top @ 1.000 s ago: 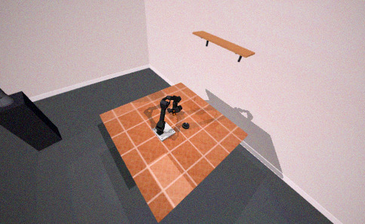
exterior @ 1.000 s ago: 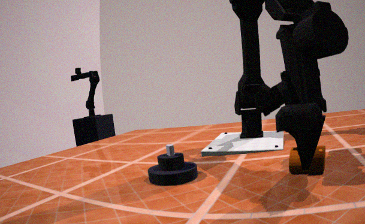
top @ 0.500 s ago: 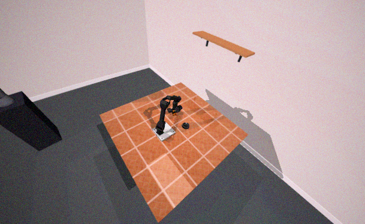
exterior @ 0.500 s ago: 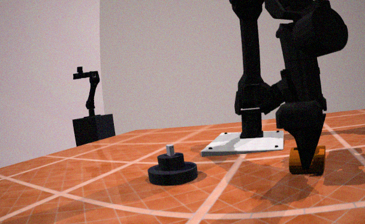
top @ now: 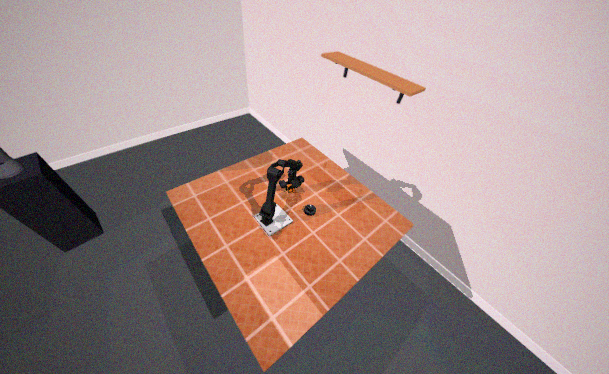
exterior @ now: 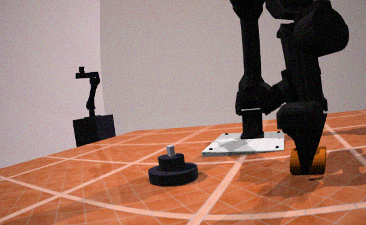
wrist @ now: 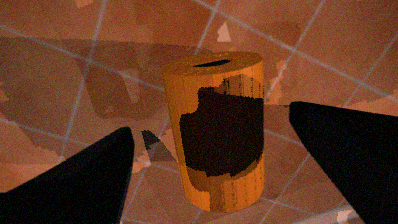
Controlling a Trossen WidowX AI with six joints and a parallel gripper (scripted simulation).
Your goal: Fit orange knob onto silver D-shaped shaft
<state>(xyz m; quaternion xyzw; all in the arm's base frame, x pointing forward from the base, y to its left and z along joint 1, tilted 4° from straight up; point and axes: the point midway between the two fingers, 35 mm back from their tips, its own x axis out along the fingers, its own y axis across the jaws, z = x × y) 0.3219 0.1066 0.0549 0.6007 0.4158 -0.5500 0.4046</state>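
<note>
Now: the orange knob 1 cm to the left of my gripper tip and 1 cm above it. Round my gripper tip: round pedestal: 3 cm behind, 23 cm to the right, 2 cm above.
</note>
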